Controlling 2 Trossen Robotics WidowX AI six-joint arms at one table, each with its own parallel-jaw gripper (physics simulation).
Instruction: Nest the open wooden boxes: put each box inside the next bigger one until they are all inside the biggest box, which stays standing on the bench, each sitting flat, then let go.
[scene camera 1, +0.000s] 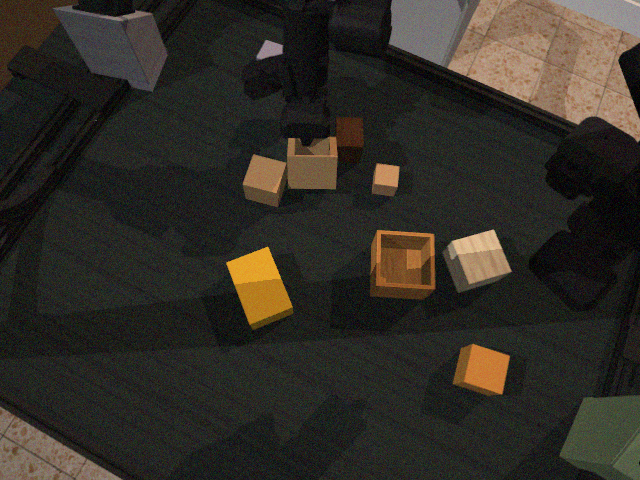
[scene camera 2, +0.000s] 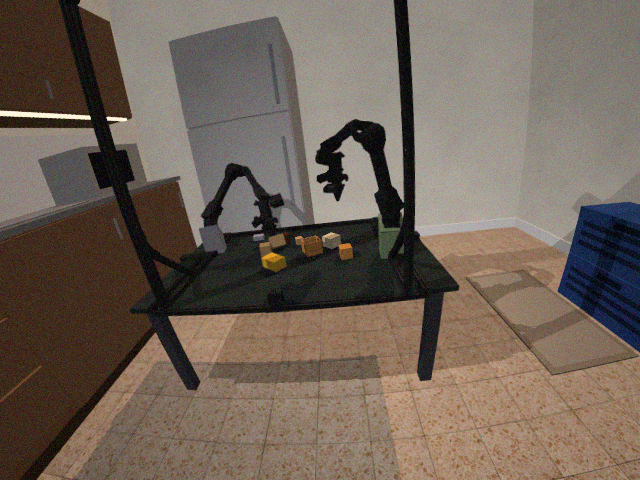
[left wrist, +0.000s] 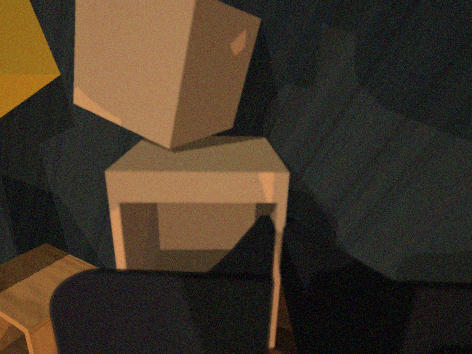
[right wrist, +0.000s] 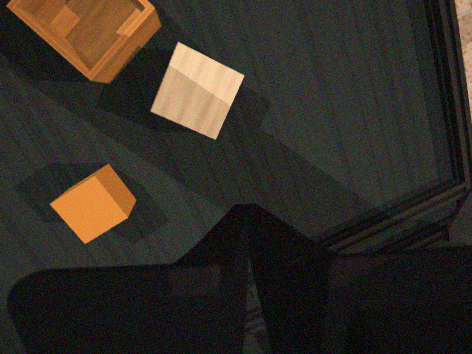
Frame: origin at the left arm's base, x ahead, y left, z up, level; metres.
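Seen in the pictures: left gripper, fingertip midpoint: (scene camera 1: 306, 144) (scene camera 2: 273, 240) (left wrist: 273, 227); right gripper, fingertip midpoint: (scene camera 1: 576, 233) (scene camera 2: 337, 201) (right wrist: 245, 215); left arm's base, link origin: (scene camera 1: 104, 10) (scene camera 2: 210, 229); right arm's base, link origin: (scene camera 2: 391, 221).
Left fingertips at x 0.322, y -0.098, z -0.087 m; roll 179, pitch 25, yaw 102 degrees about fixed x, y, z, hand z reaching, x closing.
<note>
Pixels of each thing's middle, then the offset from my left fingertips to it.
- tan open box, body centre: (left wrist: 204, 230) (scene camera 1: 312, 162) (scene camera 2: 277, 241) dx +0.015, dy -0.028, dz +0.001 m
- larger orange open box, body centre: (left wrist: 46, 317) (right wrist: 94, 16) (scene camera 1: 401, 265) (scene camera 2: 311, 246) dx +0.170, dy -0.150, dz -0.007 m
- tan cube, body centre: (left wrist: 169, 60) (scene camera 1: 265, 181) (scene camera 2: 265, 249) dx -0.045, dy -0.066, dz -0.013 m
- dark brown block, body centre: (left wrist: 307, 347) (scene camera 1: 348, 140) dx +0.059, dy +0.030, dz -0.013 m
- small light cube, body centre: (scene camera 1: 385, 180) dx +0.127, dy -0.019, dz -0.021 m
- pale cube, body centre: (right wrist: 196, 93) (scene camera 1: 475, 261) (scene camera 2: 331, 240) dx +0.273, dy -0.118, dz -0.013 m
- orange cube, body centre: (right wrist: 97, 201) (scene camera 1: 480, 370) (scene camera 2: 345, 251) dx +0.298, dy -0.266, dz -0.013 m
- yellow block, body centre: (scene camera 1: 260, 288) (scene camera 2: 273, 261) dx -0.012, dy -0.224, dz -0.015 m
A tan open box (scene camera 1: 312, 176) (left wrist: 199, 186) stands upright at the back of the bench. My left gripper (scene camera 1: 310, 138) (scene camera 2: 266, 229) (left wrist: 278, 225) is shut on its wall, one finger inside and one outside. I cannot tell whether the box touches the bench. A larger orange open box (scene camera 1: 399, 290) (scene camera 2: 311, 246) (right wrist: 112, 67) stands upright in the middle. My right gripper (scene camera 2: 334, 190) (right wrist: 248, 214) is shut and empty, high above the right side of the bench.
Closed-looking blocks lie around: a tan cube (scene camera 1: 265, 180) (left wrist: 147, 70) touching the tan box, a dark brown block (scene camera 1: 350, 135), a small light cube (scene camera 1: 385, 179), a pale cube (scene camera 1: 477, 260) (right wrist: 197, 89), an orange cube (scene camera 1: 481, 370) (right wrist: 92, 207), a yellow block (scene camera 1: 260, 287) (scene camera 2: 273, 262).
</note>
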